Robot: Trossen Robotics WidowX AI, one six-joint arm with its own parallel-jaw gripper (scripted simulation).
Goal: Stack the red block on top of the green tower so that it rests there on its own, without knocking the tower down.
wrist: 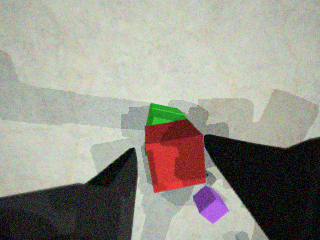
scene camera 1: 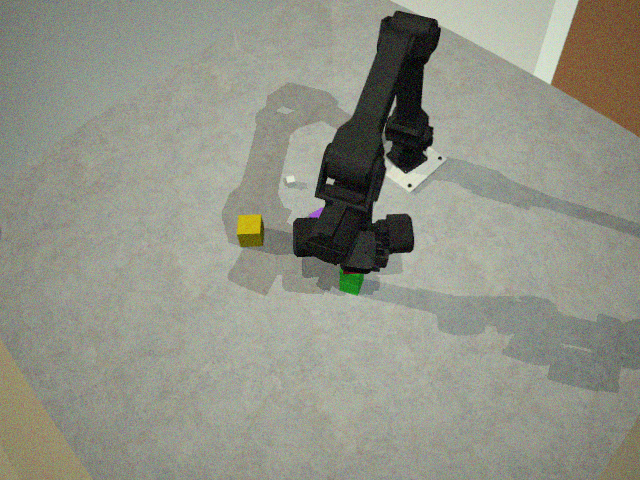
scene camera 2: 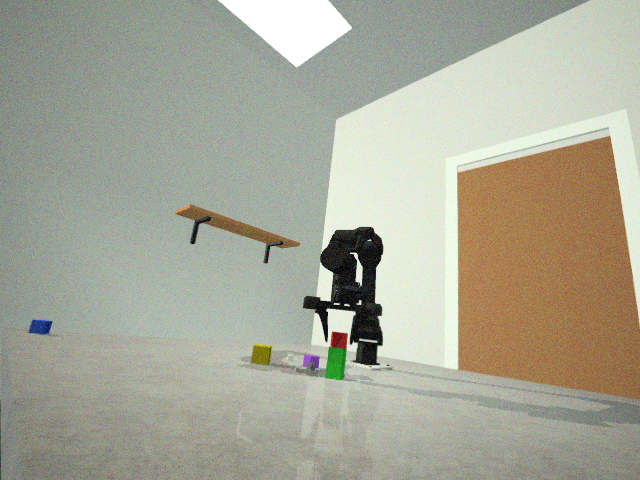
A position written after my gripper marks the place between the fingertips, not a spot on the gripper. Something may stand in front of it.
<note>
My gripper (scene camera 1: 352,262) is open and holds nothing. Further things: a red block (wrist: 175,150), a yellow block (scene camera 1: 250,233) and a purple block (wrist: 210,205).
My gripper is seen too in the wrist view (wrist: 170,146) and in scene camera 2 (scene camera 2: 338,343). The wrist view misses the yellow block, which is hidden by my gripper.
</note>
